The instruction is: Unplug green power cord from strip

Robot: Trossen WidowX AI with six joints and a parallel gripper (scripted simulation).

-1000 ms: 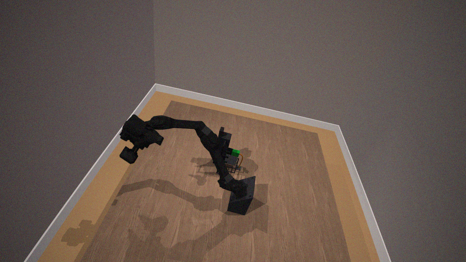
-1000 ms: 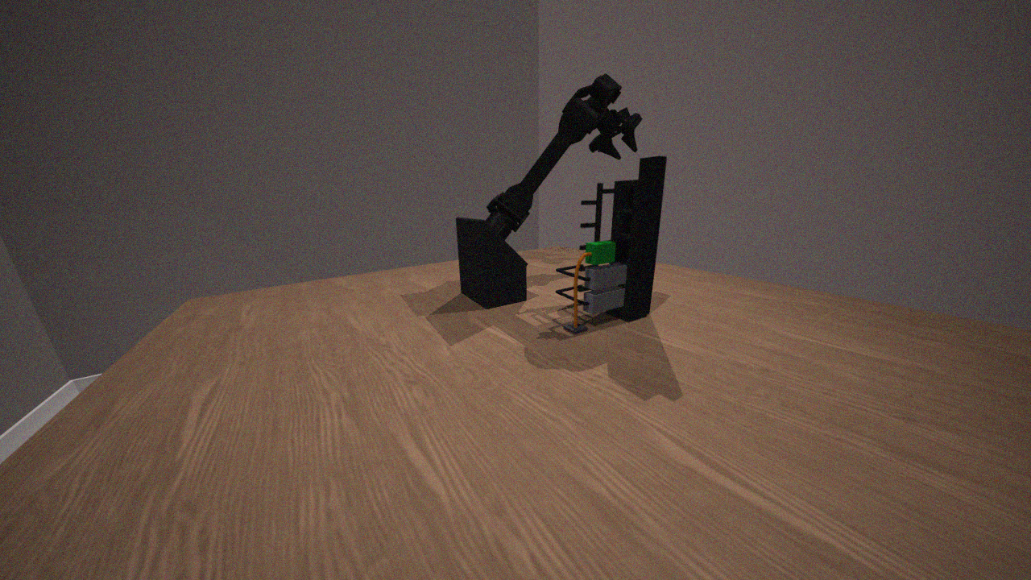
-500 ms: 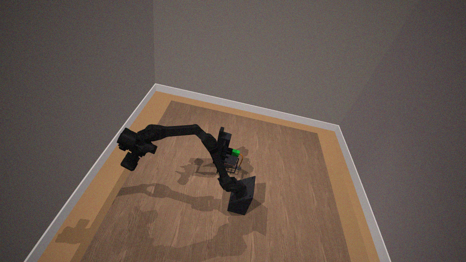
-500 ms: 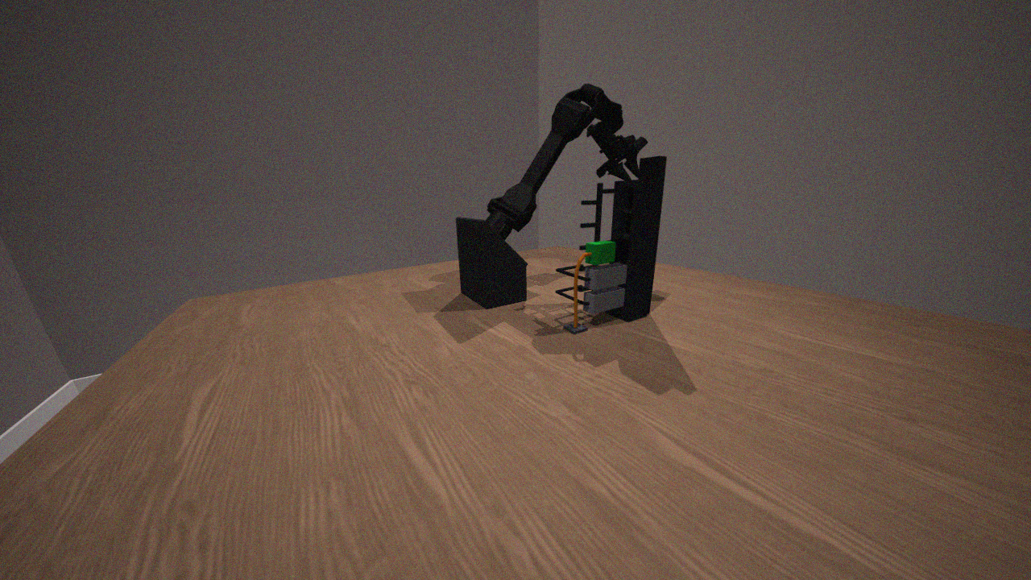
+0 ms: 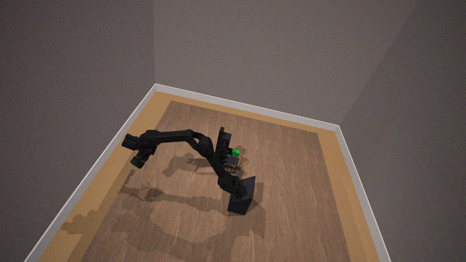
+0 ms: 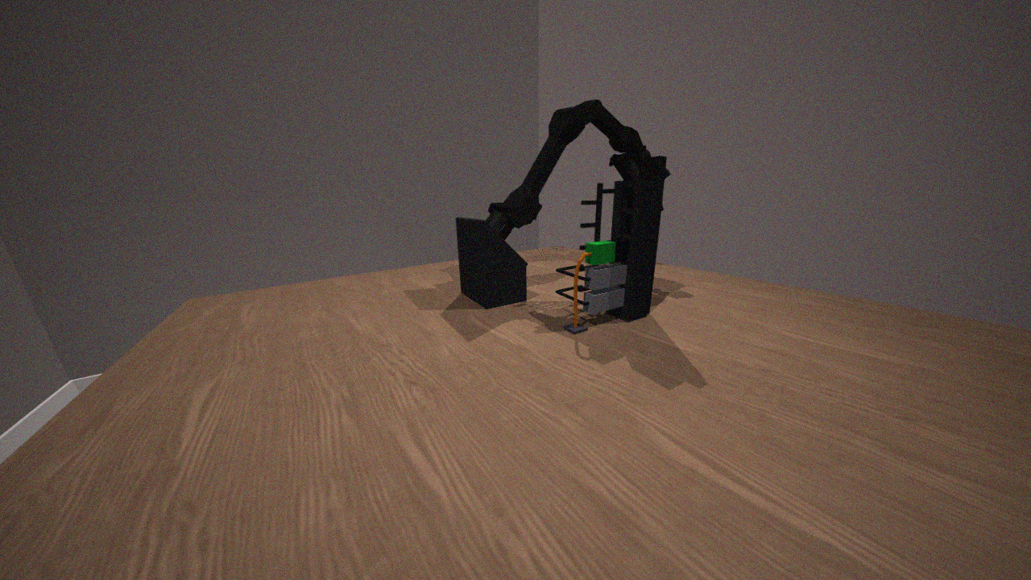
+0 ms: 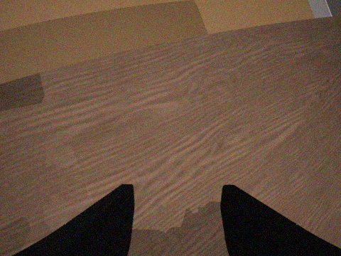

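The green plug is 48 cm to the right of my gripper tip, 13 cm ahead of it and 3 cm below it.
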